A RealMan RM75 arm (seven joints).
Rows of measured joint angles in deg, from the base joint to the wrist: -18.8 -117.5 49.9 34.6 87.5 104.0 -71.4; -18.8 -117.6 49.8 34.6 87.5 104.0 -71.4; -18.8 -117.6 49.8 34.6 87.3 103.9 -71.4; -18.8 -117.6 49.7 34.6 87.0 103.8 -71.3; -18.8 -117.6 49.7 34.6 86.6 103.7 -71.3; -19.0 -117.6 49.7 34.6 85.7 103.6 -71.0; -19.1 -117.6 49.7 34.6 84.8 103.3 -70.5; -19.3 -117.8 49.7 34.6 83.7 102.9 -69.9; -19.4 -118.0 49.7 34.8 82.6 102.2 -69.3
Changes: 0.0 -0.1 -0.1 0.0 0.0 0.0 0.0; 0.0 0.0 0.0 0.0 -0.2 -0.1 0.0; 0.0 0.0 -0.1 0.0 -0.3 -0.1 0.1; 0.0 0.0 0.0 0.0 -0.4 -0.1 0.0; -0.2 0.0 0.0 0.0 -0.9 -0.1 0.3; -0.1 0.0 0.0 0.0 -0.9 -0.3 0.5; -0.2 -0.2 0.0 0.0 -1.1 -0.4 0.6; -0.1 -0.2 0.0 0.2 -1.1 -0.7 0.6
